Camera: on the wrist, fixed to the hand. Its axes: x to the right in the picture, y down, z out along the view.
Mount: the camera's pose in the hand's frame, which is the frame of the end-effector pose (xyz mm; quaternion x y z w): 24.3 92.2 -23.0 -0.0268 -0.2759 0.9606 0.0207
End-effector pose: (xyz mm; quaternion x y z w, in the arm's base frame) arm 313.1 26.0 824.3 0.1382 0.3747 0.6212 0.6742
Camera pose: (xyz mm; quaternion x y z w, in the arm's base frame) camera 228.6 60.0 860.6 -0.5161 0.3277 -0.6324 0.4757
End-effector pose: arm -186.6 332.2 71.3 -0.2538 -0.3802 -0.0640 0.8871
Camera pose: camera -126.5 402.2 38.1 0.4119 0.0071 -0.9106 0.0319
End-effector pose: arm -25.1 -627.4 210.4 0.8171 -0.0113 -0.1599 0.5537
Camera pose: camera 18.9 -647.1 295.8 -0.0529 -0.9336 0.3028 0.1838
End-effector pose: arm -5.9 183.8 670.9 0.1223 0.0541 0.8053 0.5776
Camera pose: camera -103.8 177.8 673.0 -0.2612 0.2973 -0.5392 0.7434
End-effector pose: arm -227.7 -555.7 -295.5 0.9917 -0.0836 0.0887 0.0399
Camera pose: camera -224.0 -648.0 -262.6 0.0364 0.9678 0.2357 0.0809
